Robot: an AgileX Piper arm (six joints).
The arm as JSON. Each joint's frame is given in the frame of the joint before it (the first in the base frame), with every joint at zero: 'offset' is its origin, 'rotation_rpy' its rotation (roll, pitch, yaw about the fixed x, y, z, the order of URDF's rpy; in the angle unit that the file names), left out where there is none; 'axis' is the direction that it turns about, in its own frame. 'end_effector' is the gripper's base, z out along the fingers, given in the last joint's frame.
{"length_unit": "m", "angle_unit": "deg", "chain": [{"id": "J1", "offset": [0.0, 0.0, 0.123], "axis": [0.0, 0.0, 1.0]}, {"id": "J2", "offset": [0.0, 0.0, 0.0], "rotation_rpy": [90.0, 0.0, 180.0], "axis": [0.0, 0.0, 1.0]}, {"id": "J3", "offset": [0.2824, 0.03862, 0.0], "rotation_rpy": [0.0, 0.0, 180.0], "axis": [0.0, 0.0, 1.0]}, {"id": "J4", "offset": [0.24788, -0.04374, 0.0], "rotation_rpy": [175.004, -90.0, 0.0], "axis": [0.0, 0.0, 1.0]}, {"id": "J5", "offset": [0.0, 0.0, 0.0], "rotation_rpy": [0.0, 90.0, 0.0], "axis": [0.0, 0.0, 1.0]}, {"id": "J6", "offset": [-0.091, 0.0, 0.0], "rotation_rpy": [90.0, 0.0, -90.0], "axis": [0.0, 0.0, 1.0]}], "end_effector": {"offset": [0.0, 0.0, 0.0]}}
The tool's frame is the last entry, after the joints.
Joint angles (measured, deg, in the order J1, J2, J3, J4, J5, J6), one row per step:
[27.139 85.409 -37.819 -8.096 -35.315 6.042]
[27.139 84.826 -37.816 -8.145 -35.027 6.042]
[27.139 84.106 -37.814 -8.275 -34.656 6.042]
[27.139 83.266 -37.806 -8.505 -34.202 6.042]
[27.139 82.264 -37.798 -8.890 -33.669 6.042]
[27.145 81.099 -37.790 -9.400 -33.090 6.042]
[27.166 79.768 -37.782 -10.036 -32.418 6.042]
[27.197 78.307 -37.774 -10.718 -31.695 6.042]
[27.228 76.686 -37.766 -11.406 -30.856 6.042]
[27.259 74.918 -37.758 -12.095 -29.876 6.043]
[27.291 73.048 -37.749 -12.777 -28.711 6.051]
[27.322 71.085 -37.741 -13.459 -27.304 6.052]
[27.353 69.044 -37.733 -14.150 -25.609 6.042]
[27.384 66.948 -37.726 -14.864 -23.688 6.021]
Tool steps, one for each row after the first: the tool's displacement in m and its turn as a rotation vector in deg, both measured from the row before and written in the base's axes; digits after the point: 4 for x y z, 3 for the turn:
[-0.0011 -0.0006 0.0026 0.078 -0.291 0.003]
[-0.0015 -0.0007 0.0032 0.042 -0.373 0.047]
[-0.0018 -0.0008 0.0036 -0.019 -0.440 0.100]
[-0.0023 -0.0009 0.0043 -0.096 -0.574 0.186]
[-0.0027 -0.0010 0.0050 -0.138 -0.728 0.255]
[-0.0033 -0.0011 0.0056 -0.208 -0.849 0.320]
[-0.0037 -0.0013 0.0061 -0.219 -0.946 0.329]
[-0.0042 -0.0016 0.0066 -0.223 -1.003 0.291]
[-0.0047 -0.0019 0.0070 -0.243 -1.025 0.239]
[-0.0051 -0.0023 0.0070 -0.296 -0.965 0.171]
[-0.0055 -0.0026 0.0069 -0.398 -0.863 0.087]
[-0.0058 -0.0030 0.0066 -0.541 -0.716 -0.011]
[-0.0061 -0.0033 0.0063 -0.668 -0.606 -0.099]

